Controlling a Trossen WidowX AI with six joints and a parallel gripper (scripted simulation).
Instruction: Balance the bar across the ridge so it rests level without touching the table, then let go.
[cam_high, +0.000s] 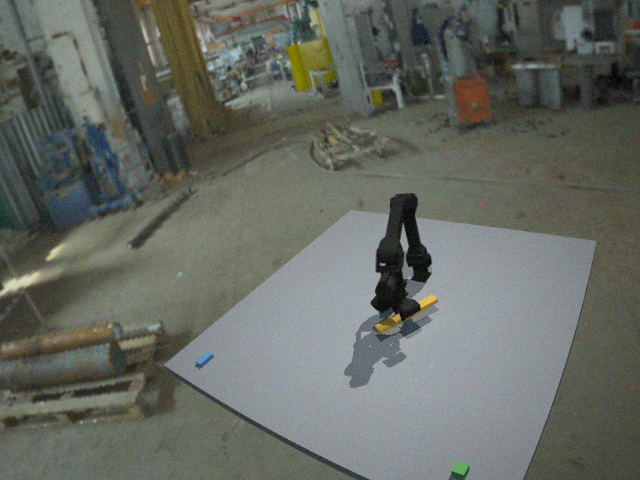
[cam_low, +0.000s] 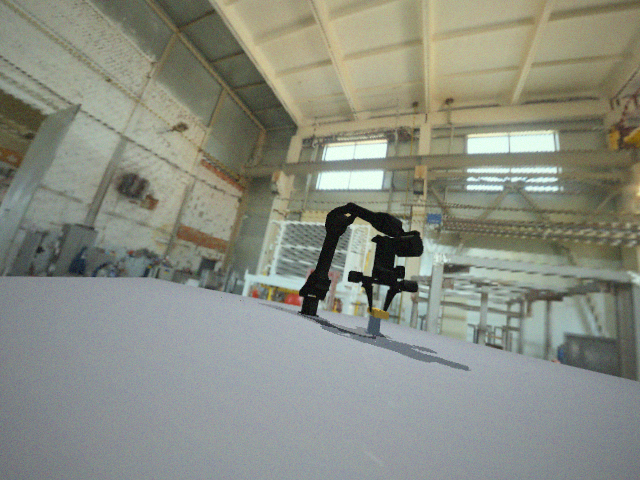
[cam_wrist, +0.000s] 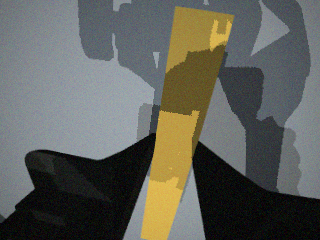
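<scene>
The bar is 2 cm behind my gripper tip and 1 cm to the left of it. From my gripper tip the other things lie so: green cube: 43 cm ahead, 42 cm to the left, 4 cm below; small blue block: 43 cm ahead, 58 cm to the right, 5 cm below; blue-grey ridge: 2 cm behind, 1 cm to the left, 3 cm below.
</scene>
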